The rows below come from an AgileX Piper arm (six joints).
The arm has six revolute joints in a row. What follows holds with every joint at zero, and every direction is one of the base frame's.
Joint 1 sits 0.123 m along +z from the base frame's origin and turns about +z.
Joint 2 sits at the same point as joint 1 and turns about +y.
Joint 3 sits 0.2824 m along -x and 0.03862 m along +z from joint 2 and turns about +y.
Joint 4 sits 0.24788 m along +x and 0.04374 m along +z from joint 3 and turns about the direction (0.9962, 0, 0.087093).
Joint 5 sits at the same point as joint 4 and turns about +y.
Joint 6 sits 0.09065 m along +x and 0.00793 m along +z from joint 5 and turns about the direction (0.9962, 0, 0.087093).
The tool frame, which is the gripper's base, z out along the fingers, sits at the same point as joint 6; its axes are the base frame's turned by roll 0, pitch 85 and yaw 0 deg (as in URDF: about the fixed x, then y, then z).
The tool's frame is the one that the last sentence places.
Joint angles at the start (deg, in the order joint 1, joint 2, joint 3, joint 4, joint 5, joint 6): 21.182, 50.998, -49.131, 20.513, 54.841, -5.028
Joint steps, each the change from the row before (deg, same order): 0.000, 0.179, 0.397, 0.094, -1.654, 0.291; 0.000, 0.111, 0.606, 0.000, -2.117, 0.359; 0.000, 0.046, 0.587, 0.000, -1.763, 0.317; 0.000, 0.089, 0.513, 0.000, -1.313, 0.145; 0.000, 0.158, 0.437, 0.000, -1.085, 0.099; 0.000, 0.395, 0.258, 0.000, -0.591, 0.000; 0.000, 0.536, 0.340, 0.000, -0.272, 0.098; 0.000, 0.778, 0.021, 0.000, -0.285, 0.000; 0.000, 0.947, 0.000, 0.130, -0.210, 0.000; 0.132, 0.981, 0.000, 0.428, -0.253, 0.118; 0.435, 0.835, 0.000, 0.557, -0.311, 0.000; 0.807, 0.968, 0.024, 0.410, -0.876, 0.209
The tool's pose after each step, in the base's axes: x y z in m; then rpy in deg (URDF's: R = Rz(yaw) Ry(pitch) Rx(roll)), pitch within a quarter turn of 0, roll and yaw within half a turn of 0. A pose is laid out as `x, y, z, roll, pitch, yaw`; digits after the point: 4 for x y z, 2 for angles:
0.1400, 0.0817, 0.3347, 157.35, 38.54, -168.60
0.1427, 0.0820, 0.3331, 156.75, 39.64, -169.98
0.1447, 0.0821, 0.3316, 156.22, 40.50, -171.17
0.1463, 0.0822, 0.3298, 155.91, 41.05, -171.93
0.1479, 0.0824, 0.3281, 155.70, 41.42, -172.52
0.1498, 0.0829, 0.3261, 155.73, 41.32, -172.71
0.1516, 0.0835, 0.3229, 155.85, 40.68, -172.79
0.1545, 0.0845, 0.3207, 156.03, 40.17, -172.78
0.1577, 0.0858, 0.3181, 156.10, 39.41, -172.81
0.1608, 0.0878, 0.3154, 155.73, 38.53, -173.11
0.1629, 0.0906, 0.3133, 155.23, 37.87, -173.15
0.1655, 0.0946, 0.3110, 154.69, 37.51, -173.19

